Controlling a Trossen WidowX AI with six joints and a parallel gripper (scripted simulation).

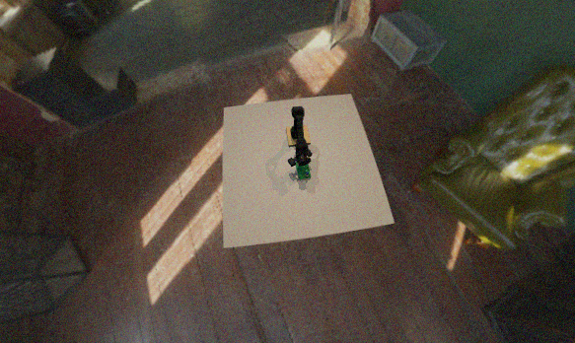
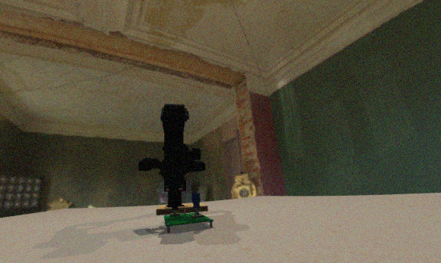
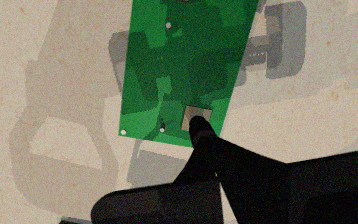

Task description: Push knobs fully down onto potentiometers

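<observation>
My gripper tip is 2 cm above the black knob. Round my gripper tip: blue knob 11 cm ahead, 3 cm to the left, 1 cm below; potentiometer 11 cm ahead, 3 cm to the left, 2 cm below.
</observation>
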